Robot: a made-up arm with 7 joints.
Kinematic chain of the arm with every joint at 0, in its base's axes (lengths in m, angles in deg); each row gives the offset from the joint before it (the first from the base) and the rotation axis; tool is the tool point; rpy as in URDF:
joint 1: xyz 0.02 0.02 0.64 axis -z
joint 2: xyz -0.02 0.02 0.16 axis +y
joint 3: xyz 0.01 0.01 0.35 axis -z
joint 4: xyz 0.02 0 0.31 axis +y
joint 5: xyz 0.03 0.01 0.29 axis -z
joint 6: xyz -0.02 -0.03 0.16 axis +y
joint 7: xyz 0 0 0.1 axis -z
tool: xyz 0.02 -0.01 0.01 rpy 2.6 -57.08 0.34
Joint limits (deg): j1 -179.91..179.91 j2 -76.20..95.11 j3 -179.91..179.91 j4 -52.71..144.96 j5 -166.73..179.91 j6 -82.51..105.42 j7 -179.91..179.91
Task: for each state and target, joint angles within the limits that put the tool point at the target. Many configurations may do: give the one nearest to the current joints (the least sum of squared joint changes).
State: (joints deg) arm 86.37 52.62 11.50 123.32 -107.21 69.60 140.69
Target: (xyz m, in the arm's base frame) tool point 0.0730 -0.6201 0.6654
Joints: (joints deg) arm 87.30 53.18 11.57 110.08 -109.29 68.98 141.22
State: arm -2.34 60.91 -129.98 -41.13 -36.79 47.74 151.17
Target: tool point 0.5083 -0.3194 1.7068
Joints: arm 7.09 24.45 -117.46 -52.71 -45.09 68.73 154.94
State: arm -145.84 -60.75 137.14 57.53 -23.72 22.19 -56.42
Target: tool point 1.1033 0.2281 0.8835
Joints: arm -174.39 -69.08 132.10 45.39 -24.09 17.04 -57.08
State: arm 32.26 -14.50 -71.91 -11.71 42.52 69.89 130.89
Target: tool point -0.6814 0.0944 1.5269
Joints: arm 30.79 -37.71 -64.25 -52.71 65.82 101.62 123.81
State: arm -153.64 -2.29 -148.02 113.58 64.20 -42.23 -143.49
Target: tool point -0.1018 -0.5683 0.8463
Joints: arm -110.15 -38.84 -131.10 127.75 64.80 -32.60 -141.74
